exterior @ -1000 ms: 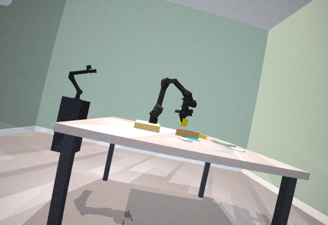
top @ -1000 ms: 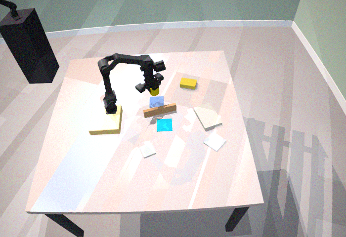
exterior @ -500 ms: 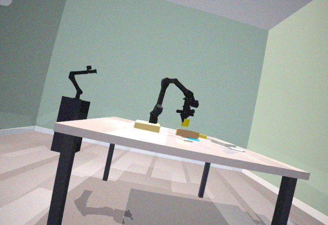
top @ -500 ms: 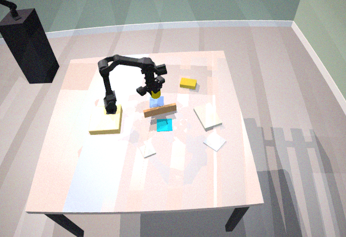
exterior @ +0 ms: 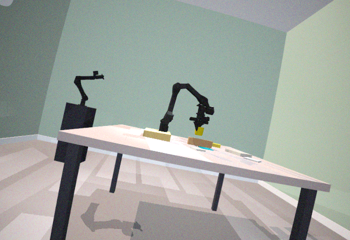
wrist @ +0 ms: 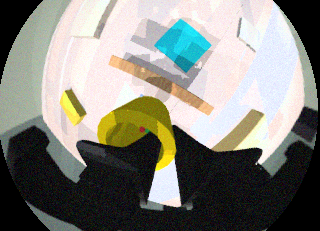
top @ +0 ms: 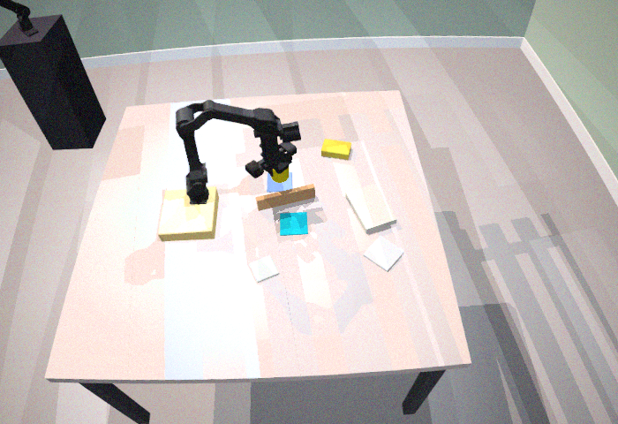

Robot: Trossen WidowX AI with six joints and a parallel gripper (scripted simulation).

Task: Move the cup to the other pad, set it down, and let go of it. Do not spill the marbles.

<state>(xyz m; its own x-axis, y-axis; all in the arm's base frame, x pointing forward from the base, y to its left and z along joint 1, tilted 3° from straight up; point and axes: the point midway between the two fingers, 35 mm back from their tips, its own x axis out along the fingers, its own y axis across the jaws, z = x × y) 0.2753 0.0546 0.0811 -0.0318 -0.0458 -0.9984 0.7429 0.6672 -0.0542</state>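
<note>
The cyan pad is 13 cm to the right of my gripper tip, 12 cm below it and 7 cm ahead of it. Round my gripper tip: yellow cup 2 cm to the left, 2 cm ahead; then yellow block 23 cm to the left, 23 cm ahead, 10 cm below; then wooden bar 10 cm below, 4 cm ahead, 3 cm to the right.
</note>
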